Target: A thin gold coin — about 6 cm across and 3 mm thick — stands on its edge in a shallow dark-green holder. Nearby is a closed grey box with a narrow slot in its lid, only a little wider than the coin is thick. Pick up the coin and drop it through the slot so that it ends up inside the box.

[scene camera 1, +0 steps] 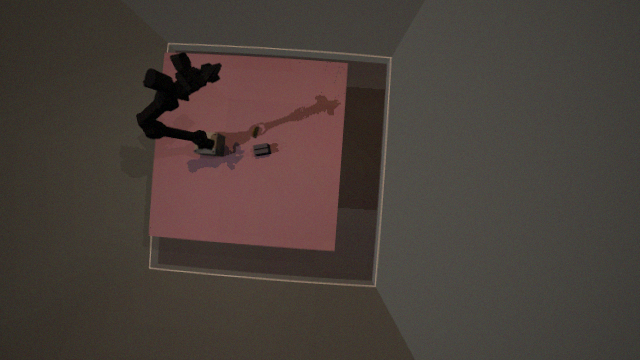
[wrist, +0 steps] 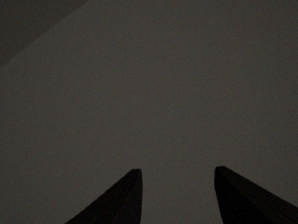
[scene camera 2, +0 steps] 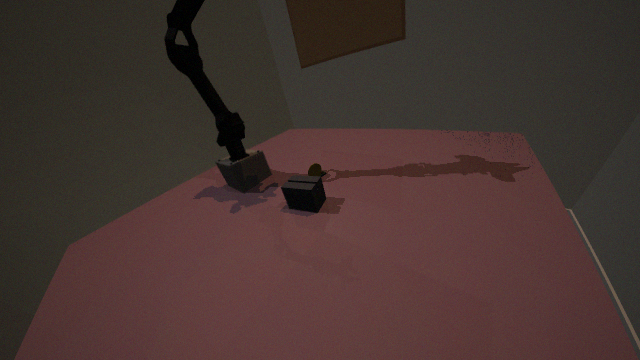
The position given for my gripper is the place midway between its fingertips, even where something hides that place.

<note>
In view: my gripper (scene camera 1: 218, 65).
My gripper shows as well in the wrist view (wrist: 178, 176).
</note>
